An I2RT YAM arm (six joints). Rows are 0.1 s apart.
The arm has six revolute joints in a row. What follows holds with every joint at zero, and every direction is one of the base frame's. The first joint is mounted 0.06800 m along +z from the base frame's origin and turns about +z. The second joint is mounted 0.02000 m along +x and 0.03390 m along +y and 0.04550 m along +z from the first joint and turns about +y. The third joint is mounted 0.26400 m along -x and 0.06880 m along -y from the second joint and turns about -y. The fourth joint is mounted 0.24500 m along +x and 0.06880 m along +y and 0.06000 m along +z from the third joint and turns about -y. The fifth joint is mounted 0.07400 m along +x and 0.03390 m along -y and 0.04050 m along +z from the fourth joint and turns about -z. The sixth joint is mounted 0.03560 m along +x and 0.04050 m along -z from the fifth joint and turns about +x. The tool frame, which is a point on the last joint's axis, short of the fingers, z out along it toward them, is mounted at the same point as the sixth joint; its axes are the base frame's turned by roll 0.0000, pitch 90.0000 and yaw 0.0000 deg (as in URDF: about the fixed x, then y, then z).
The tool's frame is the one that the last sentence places.
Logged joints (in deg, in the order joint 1, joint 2, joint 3, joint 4, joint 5, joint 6), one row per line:
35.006 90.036 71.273 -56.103 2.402 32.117
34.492 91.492 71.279 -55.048 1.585 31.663
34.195 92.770 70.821 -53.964 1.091 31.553
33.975 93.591 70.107 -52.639 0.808 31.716
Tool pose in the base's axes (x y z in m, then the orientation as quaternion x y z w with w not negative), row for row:
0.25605 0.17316 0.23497 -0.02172 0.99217 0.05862 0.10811
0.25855 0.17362 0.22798 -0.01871 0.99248 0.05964 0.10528
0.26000 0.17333 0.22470 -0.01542 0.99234 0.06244 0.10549
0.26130 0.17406 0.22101 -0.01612 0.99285 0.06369 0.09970
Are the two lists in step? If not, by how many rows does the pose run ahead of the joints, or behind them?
The pose runs 2 rows ahead of the joints: the pose in row i belongs to the joints in row i + 2.
